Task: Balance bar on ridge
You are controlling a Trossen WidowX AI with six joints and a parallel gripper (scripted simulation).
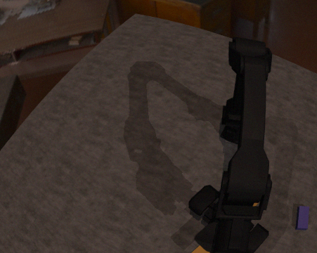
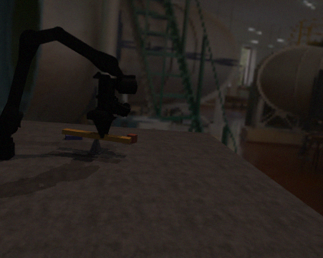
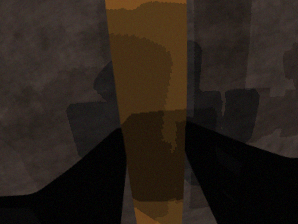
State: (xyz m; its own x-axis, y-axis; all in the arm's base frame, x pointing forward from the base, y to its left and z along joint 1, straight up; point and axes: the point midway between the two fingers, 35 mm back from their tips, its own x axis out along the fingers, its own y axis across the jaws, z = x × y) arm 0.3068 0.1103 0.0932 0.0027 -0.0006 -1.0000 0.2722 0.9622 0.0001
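The orange bar is 30 mm behind my gripper tip and 10 mm to the left of it. From my gripper tip the other things lie so: small purple block: 200 mm to the left, 130 mm behind, 50 mm below; small red block: 200 mm to the left, 110 mm ahead, 40 mm below.
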